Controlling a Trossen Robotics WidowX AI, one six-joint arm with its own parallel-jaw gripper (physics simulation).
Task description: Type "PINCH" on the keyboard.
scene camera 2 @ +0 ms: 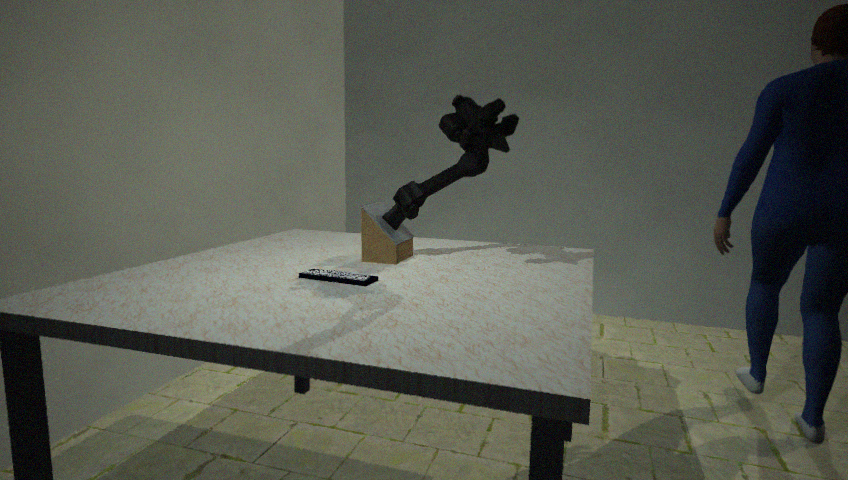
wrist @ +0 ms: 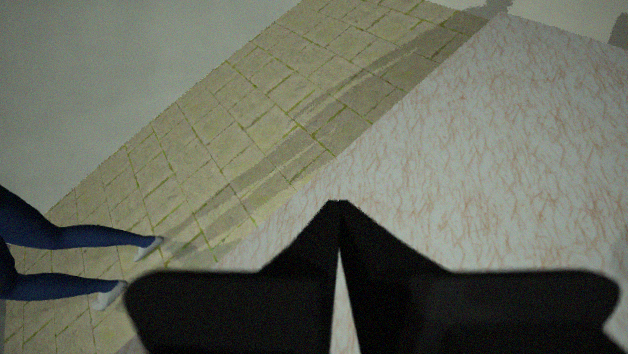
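Pixels of known places: gripper, fingertip midpoint: (scene camera 2: 508,151) (wrist: 337,209); arm's base, origin of the base link: (scene camera 2: 390,221).
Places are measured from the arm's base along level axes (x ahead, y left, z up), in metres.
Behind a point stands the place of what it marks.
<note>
A dark, low keyboard (scene camera 2: 338,277) {x 0.361, y -0.055, z -0.110 m} with pale keys lies flat on the pale speckled table, in front of the arm's wooden base in the scene view. It does not show in the wrist view, and its single keys are too small to read. My black gripper (scene camera 2: 498,134) (wrist: 337,209) {x 0.229, y 0.382, z 0.235 m} is shut and empty, its fingertips meeting in the wrist view. It is high above the table, up and to the right of the keyboard in the scene view, well apart from it.
The wedge-shaped wooden base (scene camera 2: 379,240) {x 0.093, y -0.013, z -0.050 m} carries the arm behind the keyboard. The table (scene camera 2: 476,333) {x 0.686, y 0.346, z -0.124 m} (wrist: 500,150) {x 0.550, y 0.352, z -0.124 m} has a dark edge. A person in blue (scene camera 2: 791,154) (wrist: 75,237) stands on the tiled floor beyond the table's right side in the scene view.
</note>
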